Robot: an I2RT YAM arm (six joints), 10 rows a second.
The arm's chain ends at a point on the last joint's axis. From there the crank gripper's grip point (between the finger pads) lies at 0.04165 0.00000 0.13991 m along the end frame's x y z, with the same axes.
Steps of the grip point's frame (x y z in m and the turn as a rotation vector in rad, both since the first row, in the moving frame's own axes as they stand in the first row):
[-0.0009 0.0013 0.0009 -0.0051 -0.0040 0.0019]
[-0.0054 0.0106 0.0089 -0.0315 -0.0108 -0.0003]
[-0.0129 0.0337 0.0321 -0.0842 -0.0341 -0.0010]
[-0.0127 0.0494 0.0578 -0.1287 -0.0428 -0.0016]
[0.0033 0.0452 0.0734 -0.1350 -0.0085 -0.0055]
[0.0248 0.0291 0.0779 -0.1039 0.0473 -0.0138]
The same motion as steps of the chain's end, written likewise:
[-0.0003 0.0005 0.0007 -0.0051 -0.0040 0.0019]
[-0.0039 0.0062 0.0085 -0.0315 -0.0108 -0.0003]
[-0.0081 0.0219 0.0313 -0.0842 -0.0341 -0.0010]
[-0.0067 0.0314 0.0573 -0.1287 -0.0428 -0.0016]
[0.0044 0.0266 0.0743 -0.1350 -0.0085 -0.0055]
[0.0181 0.0153 0.0807 -0.1039 0.0473 -0.0138]

